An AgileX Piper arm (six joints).
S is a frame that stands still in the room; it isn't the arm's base.
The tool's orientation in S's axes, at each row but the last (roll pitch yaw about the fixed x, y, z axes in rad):
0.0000, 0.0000, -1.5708
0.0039, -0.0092, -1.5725
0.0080, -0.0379, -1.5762
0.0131, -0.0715, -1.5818
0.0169, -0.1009, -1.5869
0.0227, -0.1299, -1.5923
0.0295, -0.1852, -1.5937
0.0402, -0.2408, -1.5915
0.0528, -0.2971, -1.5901
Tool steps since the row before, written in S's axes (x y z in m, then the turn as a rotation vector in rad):
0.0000, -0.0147, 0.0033, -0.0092, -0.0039, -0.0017
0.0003, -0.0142, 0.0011, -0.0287, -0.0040, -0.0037
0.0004, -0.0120, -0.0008, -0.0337, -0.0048, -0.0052
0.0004, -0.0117, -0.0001, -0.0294, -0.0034, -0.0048
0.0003, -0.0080, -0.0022, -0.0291, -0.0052, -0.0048
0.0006, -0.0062, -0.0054, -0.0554, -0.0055, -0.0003
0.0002, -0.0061, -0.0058, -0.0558, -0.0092, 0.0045
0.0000, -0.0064, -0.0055, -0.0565, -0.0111, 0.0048
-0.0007, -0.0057, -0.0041, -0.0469, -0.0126, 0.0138
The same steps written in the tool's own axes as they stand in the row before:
0.0147, 0.0000, 0.0033, 0.0039, -0.0092, -0.0017
0.0142, 0.0003, 0.0010, 0.0040, -0.0287, -0.0036
0.0120, 0.0005, -0.0013, 0.0048, -0.0337, -0.0051
0.0117, 0.0005, -0.0009, 0.0034, -0.0294, -0.0047
0.0077, 0.0004, -0.0030, 0.0052, -0.0291, -0.0049
0.0054, 0.0006, -0.0062, 0.0066, -0.0553, 0.0001
0.0049, 0.0001, -0.0068, 0.0111, -0.0555, 0.0041
0.0049, -0.0001, -0.0069, 0.0131, -0.0561, 0.0040
0.0043, -0.0009, -0.0056, 0.0170, -0.0461, 0.0117

